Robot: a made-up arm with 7 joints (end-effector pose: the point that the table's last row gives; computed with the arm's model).
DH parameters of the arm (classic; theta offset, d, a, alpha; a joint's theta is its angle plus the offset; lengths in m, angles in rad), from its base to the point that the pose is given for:
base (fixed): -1.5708 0.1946 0 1.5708
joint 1: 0 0.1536 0.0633 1.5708
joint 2: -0.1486 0 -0.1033 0
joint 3: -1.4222 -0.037 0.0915 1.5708
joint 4: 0 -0.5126 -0.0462 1.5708
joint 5: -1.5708 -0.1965 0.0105 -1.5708
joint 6: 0 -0.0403 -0.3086 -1.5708
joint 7: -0.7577 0 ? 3.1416
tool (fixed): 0.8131 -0.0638 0 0
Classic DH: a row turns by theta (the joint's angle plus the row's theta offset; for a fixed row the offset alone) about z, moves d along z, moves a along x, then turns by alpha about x.
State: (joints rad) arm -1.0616 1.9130 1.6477 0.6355 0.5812 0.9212 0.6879
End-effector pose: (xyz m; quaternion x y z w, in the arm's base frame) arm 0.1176 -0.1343 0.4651 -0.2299 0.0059 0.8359 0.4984
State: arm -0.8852 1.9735 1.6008 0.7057 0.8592 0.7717 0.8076
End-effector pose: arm 0.1953 -0.1090 0.4878 -0.3673 0.0124 0.8257 0.4279
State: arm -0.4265 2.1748 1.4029 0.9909 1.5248 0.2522 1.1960
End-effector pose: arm 0.4016 0.0732 0.5699 -0.5162 0.0452 0.8403 0.1592
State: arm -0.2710 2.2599 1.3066 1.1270 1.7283 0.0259 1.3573
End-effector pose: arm 0.4527 0.1703 0.5635 -0.4955 0.0944 0.8588 0.0893
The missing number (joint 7, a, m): -0.0944
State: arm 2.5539 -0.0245 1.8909 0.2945 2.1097 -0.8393 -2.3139
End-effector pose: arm -0.7085 -0.4442 0.2794 0.3510 -0.9281 -0.0587 0.1091
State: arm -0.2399 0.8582 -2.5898 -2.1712 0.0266 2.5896 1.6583
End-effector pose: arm 0.6963 0.1887 0.2454 0.1896 0.3652 0.9074 0.0850
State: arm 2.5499 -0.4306 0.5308 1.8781 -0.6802 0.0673 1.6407
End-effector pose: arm -0.4297 0.1233 0.3843 0.3913 0.4438 0.5186 0.6172
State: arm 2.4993 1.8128 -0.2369 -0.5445 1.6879 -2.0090 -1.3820
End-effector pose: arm -0.6638 0.2555 0.6766 0.4256 -0.3896 0.4824 0.6591
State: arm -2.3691 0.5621 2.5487 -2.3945 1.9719 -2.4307 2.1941
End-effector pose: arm -0.3068 -0.5739 0.1411 0.1417 -0.6740 0.0440 0.7237
